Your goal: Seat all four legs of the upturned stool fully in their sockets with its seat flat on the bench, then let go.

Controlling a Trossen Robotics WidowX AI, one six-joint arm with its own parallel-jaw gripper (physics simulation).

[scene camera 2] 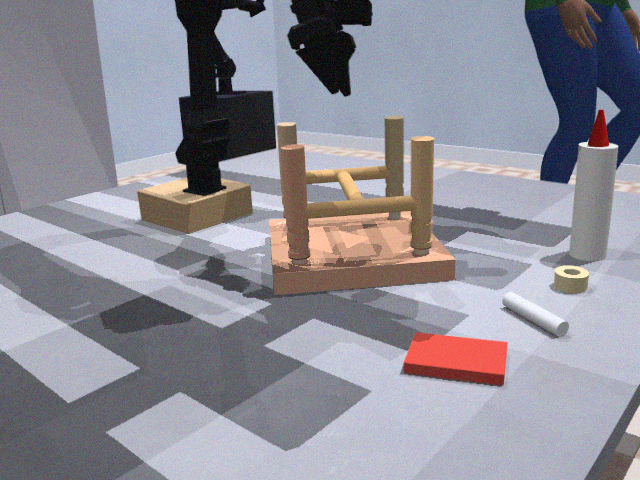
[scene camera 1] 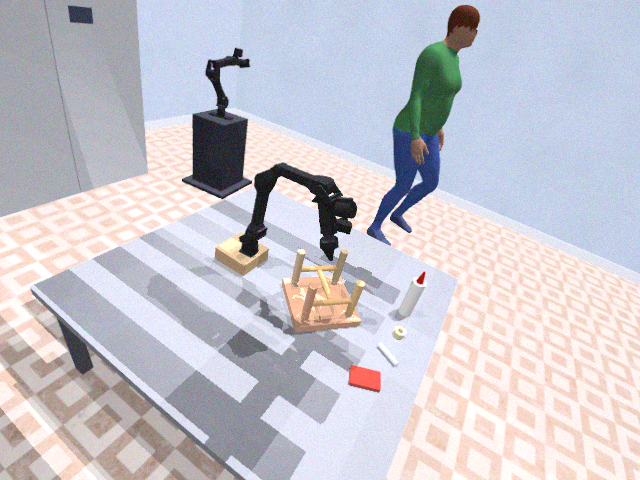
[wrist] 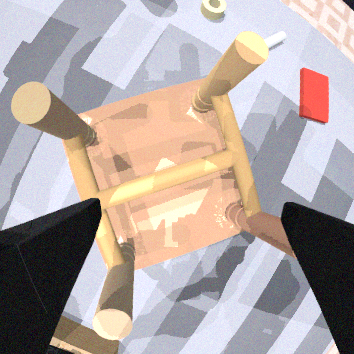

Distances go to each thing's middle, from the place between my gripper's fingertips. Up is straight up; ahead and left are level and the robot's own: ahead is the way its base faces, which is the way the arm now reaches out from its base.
Now: hand 130 mm to the left of the stool leg [scene camera 2: 293, 156] and 150 mm above it. Also, from my hand: white cylinder [scene camera 2: 557, 326] (330 mm ahead, 80 mm to the right, 250 mm below); then glue bottle [scene camera 2: 597, 159] (340 mm ahead, 190 mm to the left, 140 mm below); then tape roll [scene camera 2: 570, 279] (340 mm ahead, 40 mm to the left, 250 mm below).
